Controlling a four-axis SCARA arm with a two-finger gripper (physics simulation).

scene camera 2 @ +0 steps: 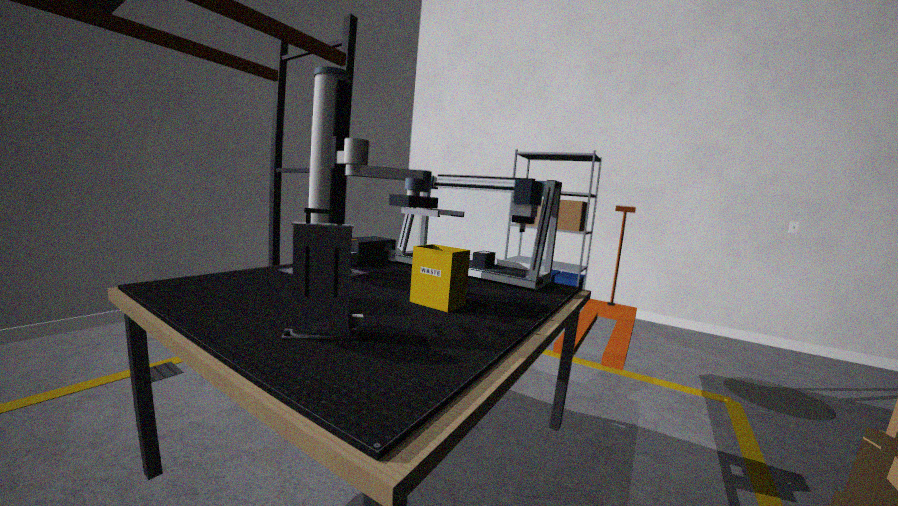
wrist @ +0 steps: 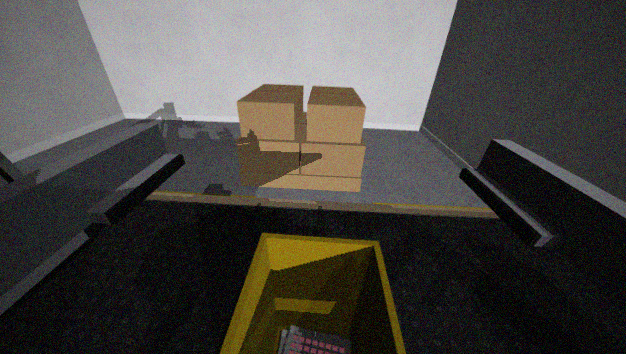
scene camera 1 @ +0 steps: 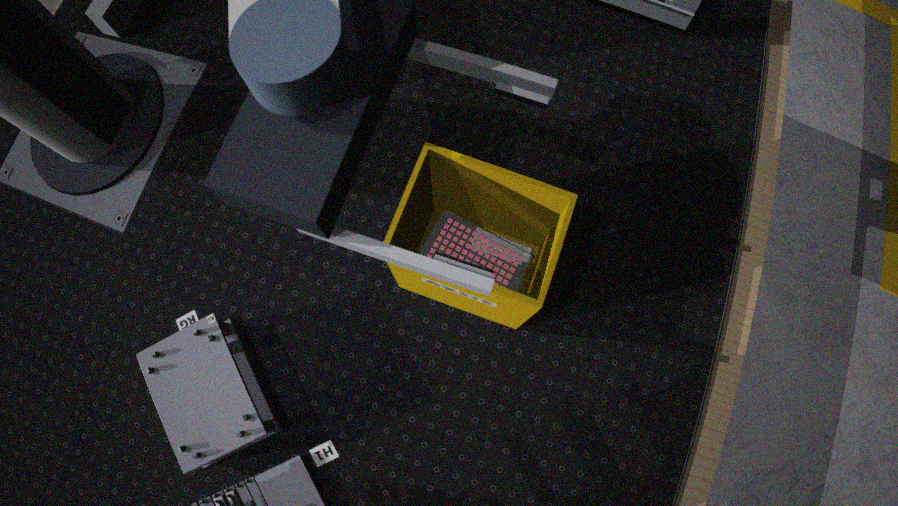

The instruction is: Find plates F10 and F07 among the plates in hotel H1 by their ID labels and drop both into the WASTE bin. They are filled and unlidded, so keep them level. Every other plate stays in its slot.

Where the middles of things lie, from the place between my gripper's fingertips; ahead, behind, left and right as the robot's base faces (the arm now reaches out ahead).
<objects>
The grey rg stand (scene camera 1: 198, 390) lies 290 mm behind my hand, 280 mm to the right of it and 260 mm below it. Round my hand: hotel H1 (scene camera 2: 321, 306) (90 mm behind, 460 mm to the right, 180 mm below).
</objects>
